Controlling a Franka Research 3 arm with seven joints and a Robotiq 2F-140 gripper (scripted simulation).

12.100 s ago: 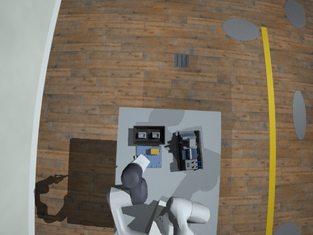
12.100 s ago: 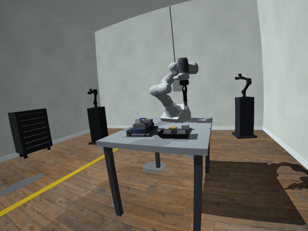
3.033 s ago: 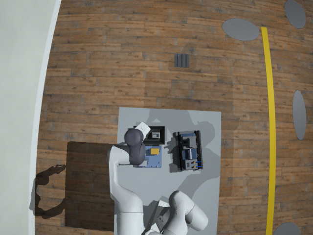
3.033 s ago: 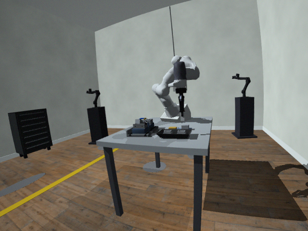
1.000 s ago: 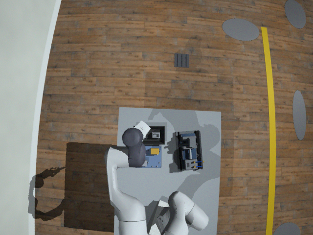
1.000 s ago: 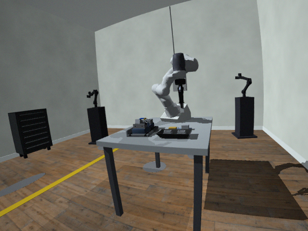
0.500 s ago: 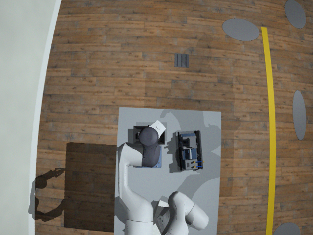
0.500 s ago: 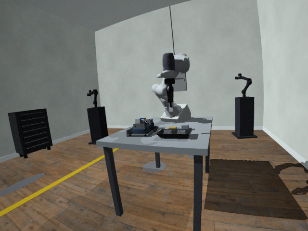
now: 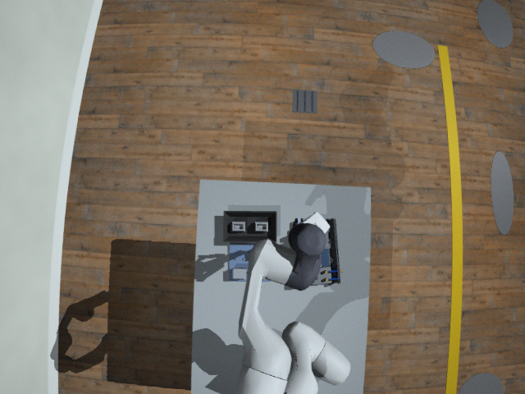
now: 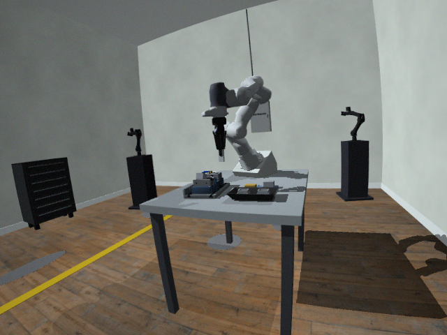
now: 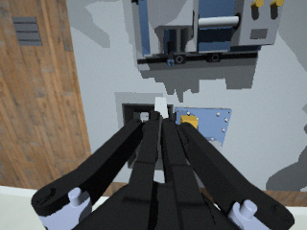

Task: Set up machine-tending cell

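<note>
The vise lies 110 mm behind my hand, 110 mm to the right of it and 180 mm below it. From my hand the other things lie so: brass blank (70 mm behind, 140 mm to the left, 200 mm below).
</note>
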